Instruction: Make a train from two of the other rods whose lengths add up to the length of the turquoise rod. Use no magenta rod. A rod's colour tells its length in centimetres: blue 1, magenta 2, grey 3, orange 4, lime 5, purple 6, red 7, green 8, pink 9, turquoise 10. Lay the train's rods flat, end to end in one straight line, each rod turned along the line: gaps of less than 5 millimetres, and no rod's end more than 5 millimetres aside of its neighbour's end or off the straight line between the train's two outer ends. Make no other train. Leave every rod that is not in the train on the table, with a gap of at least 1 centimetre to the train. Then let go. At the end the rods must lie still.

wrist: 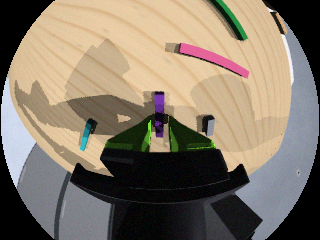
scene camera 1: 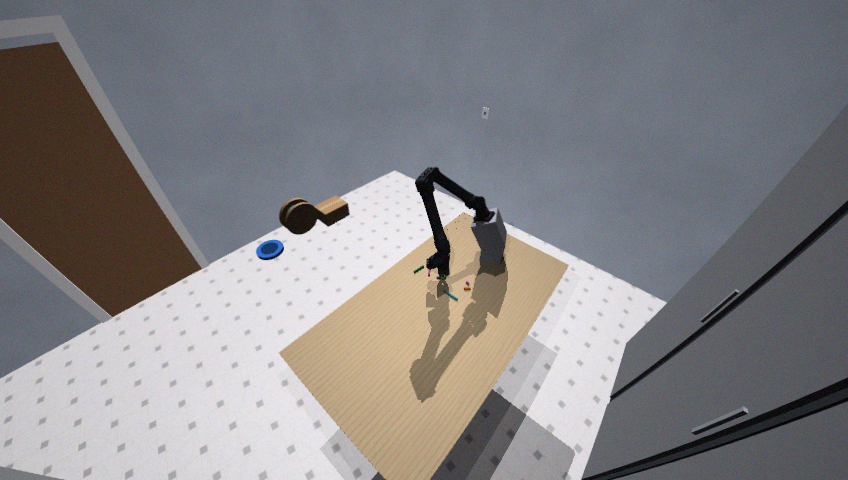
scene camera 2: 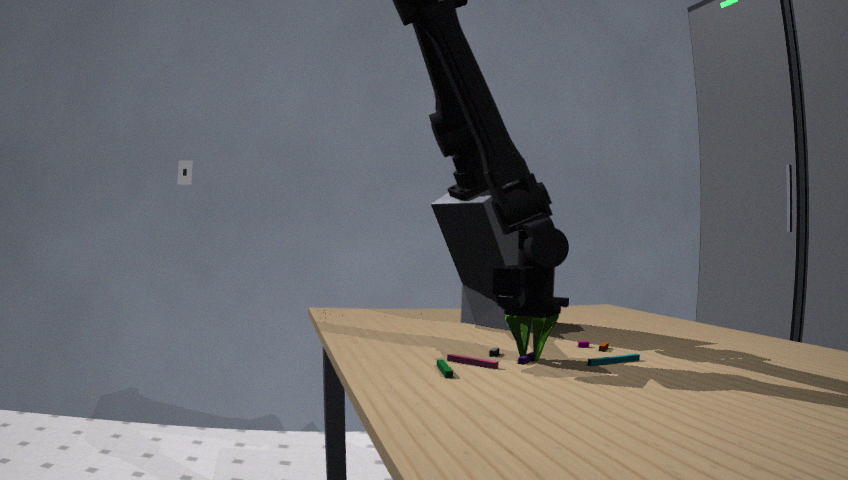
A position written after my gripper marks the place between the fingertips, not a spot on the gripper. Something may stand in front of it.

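My gripper (scene camera 2: 529, 358) is there for me to see, and you'd find the gripper (wrist: 159, 119) in the wrist view as well. There's also a long pink rod (wrist: 184, 48).
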